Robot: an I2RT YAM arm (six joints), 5 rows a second.
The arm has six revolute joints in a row. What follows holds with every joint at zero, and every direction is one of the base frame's.
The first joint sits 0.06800 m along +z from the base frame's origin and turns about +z.
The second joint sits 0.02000 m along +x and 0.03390 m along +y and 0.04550 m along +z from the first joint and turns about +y.
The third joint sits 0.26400 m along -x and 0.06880 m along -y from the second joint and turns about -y.
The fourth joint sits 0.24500 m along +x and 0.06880 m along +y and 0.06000 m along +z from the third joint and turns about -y.
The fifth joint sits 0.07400 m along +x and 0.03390 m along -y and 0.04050 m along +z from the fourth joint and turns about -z.
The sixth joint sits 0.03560 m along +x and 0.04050 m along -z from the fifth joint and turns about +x.
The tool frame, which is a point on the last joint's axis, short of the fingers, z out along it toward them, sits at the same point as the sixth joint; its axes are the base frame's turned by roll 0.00, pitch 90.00 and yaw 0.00 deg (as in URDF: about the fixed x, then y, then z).
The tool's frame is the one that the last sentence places.
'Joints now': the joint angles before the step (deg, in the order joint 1, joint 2, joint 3, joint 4, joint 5, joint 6). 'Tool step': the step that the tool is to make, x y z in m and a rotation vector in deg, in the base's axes. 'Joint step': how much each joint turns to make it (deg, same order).
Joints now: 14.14, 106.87, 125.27, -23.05, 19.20, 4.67
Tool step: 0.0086, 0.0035, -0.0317, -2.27, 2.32, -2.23
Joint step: 0.39, -1.26, -8.78, 5.22, 2.77, -1.44
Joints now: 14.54, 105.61, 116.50, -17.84, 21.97, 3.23
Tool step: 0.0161, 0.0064, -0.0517, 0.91, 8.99, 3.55
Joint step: -0.03, 1.74, -6.07, -1.52, -4.14, 2.50
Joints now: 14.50, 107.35, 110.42, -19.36, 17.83, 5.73
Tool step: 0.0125, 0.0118, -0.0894, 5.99, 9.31, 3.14
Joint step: 0.64, 2.22, -13.79, 6.70, -5.26, 6.98
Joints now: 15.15, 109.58, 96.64, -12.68, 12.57, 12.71
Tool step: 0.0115, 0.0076, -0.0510, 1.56, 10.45, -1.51
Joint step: 0.49, 5.68, 0.31, -5.32, -0.49, 4.80
